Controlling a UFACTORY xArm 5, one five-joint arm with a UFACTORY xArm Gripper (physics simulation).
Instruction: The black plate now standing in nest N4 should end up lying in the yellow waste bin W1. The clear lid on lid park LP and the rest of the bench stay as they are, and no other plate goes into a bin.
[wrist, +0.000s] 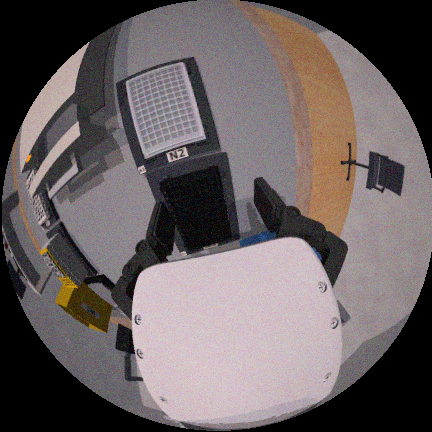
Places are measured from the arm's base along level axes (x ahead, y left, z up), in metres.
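Pixels of known places: gripper, fingertip midpoint: (210, 200).
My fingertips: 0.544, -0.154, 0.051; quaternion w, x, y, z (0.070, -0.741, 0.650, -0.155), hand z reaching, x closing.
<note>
Ahead of a thing's pixels: the offset from my fingertips to its top centre, as dx, dy, dz. "*": to the spot under its first point.
The black plate {-0.044, +0.012, -0.058} (200, 200) stands in a dark nest {* +0.007, -0.038, -0.073} (226, 175) next to the nest labelled N2; its own nest label is not readable. My gripper (210, 200) is open and empty, with one finger to the left of the black plate and the other off to its right, apart from it. The fingers appear above the plate; the exact height cannot be told. The near end of the nest is partly hidden by the white gripper cover. The yellow waste bin W1 {-0.280, +0.509, +0.035} (75, 300) is at the lower left. The clear lid on LP cannot be made out with certainty.
A pale well plate {+0.122, +0.038, -0.058} (165, 107) lies in nest N2 {+0.122, +0.038, -0.068} (209, 127), beyond the black plate. A blue object {-0.214, -0.134, +0.035} (257, 239) shows partly near the right finger. A dark unit {-0.083, +0.390, -0.008} (72, 257) stands beside the bin. The wooden bench edge (320, 100) runs along the right.
</note>
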